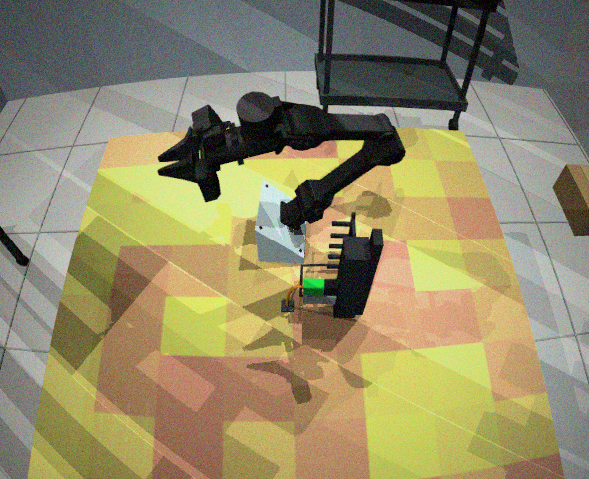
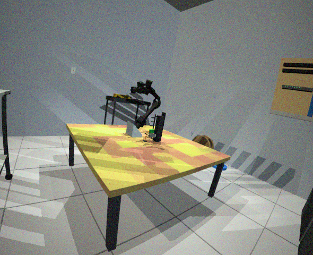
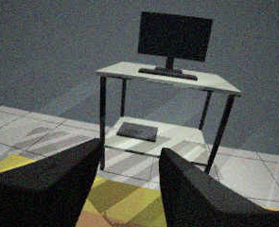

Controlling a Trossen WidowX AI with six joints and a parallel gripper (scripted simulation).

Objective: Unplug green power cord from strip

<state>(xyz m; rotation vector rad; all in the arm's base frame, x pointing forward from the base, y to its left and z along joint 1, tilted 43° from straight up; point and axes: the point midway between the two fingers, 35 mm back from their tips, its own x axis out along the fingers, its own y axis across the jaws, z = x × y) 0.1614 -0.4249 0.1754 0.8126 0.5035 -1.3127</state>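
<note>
Now: gripper tip 360 mm above the green plug, 300 mm to the right of it and 30 mm short of it.
</note>
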